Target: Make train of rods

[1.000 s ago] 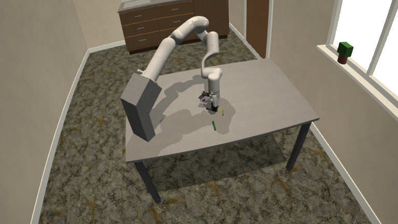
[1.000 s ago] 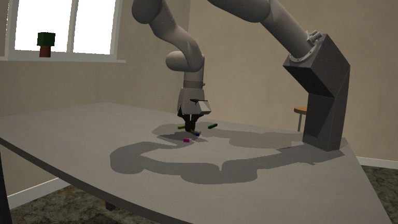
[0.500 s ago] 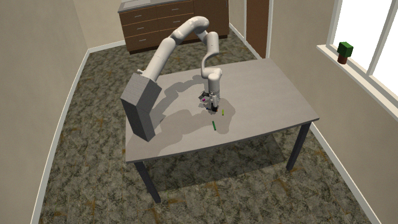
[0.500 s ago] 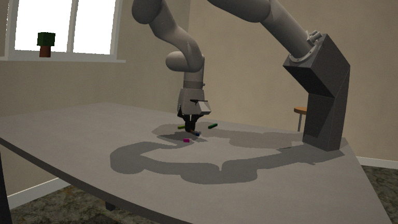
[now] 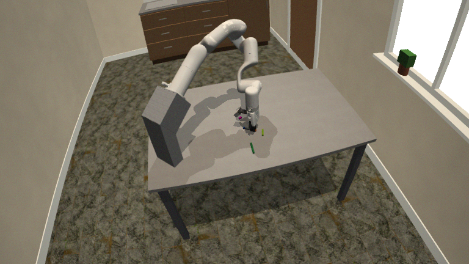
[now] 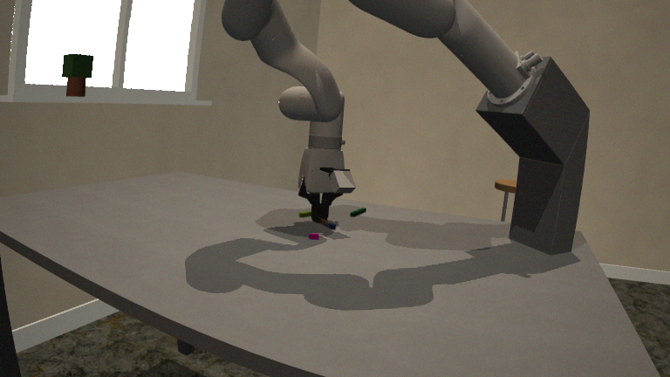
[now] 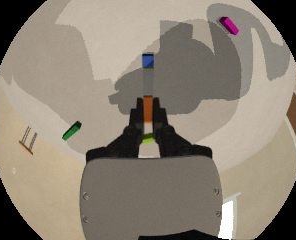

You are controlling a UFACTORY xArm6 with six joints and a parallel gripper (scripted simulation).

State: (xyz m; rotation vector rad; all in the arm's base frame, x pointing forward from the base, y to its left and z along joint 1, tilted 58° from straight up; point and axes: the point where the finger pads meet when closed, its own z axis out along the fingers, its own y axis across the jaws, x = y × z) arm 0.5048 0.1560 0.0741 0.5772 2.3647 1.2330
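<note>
Now: hand 2 cm above the orange rod. Round my hand: lime rod (6 cm ahead, 2 cm to the right, 2 cm below); blue rod (6 cm behind, 1 cm to the left, 2 cm below); grey rod (4 cm behind, 1 cm to the left, 2 cm below).
</note>
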